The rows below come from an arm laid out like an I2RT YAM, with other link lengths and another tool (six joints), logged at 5 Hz.
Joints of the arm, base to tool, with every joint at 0 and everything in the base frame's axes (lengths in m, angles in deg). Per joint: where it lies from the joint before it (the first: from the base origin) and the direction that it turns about. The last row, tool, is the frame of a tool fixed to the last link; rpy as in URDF.
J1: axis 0 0 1 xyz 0.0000 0.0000 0.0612
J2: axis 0 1 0 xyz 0.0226 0.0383 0.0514
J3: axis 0 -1 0 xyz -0.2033 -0.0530 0.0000
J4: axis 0 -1 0 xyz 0.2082 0.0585 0.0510
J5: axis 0 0 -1 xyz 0.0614 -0.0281 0.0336
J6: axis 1 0 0 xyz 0.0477 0.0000 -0.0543
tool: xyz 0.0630 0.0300 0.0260 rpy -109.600 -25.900 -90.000
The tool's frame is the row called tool.
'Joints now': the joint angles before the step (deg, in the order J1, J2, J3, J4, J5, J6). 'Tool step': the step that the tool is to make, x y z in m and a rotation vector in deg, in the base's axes. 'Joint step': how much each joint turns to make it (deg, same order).
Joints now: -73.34 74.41 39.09 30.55 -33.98 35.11
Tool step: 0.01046 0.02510 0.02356 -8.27 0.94 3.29
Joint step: 2.75 -5.72 -0.83 0.32 -0.41 -4.19
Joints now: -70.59 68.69 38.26 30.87 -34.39 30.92
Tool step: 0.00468 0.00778 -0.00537 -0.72 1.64 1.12
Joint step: 1.14 -0.99 -1.20 -0.89 0.02 -2.17
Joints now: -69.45 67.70 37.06 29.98 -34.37 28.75
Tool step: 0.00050 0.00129 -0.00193 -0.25 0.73 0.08
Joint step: 0.09 -0.21 -0.22 -0.54 0.02 -0.93
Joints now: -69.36 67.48 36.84 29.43 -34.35 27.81
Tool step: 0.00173 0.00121 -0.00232 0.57 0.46 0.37
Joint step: 0.37 0.00 -0.03 -0.82 0.01 -0.28
